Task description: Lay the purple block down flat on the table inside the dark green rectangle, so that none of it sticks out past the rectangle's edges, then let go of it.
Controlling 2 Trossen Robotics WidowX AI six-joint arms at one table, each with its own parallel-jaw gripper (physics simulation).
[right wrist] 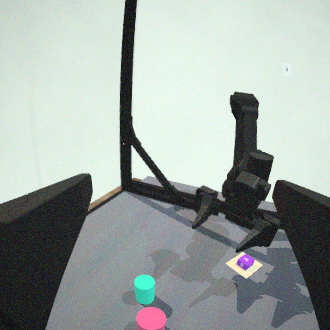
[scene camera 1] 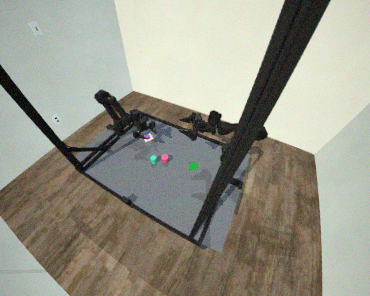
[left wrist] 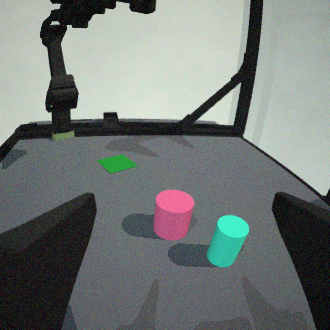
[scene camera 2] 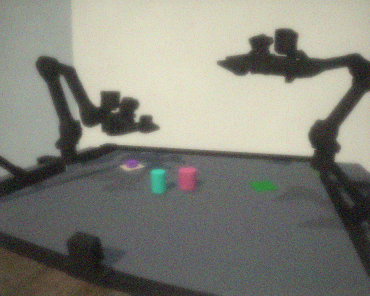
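The purple block lies on a small cream square on the table, at the left in scene camera 2. The flat green rectangle lies apart from it, toward the right in both scene cameras, with nothing on it. My left gripper is open and empty, above the table near the block; the block does not show in the left wrist view. My right gripper is open and empty, high above the table's back part.
A teal cylinder and a pink cylinder stand upright side by side between the block and the green rectangle. Black frame posts rise at the table's corners.
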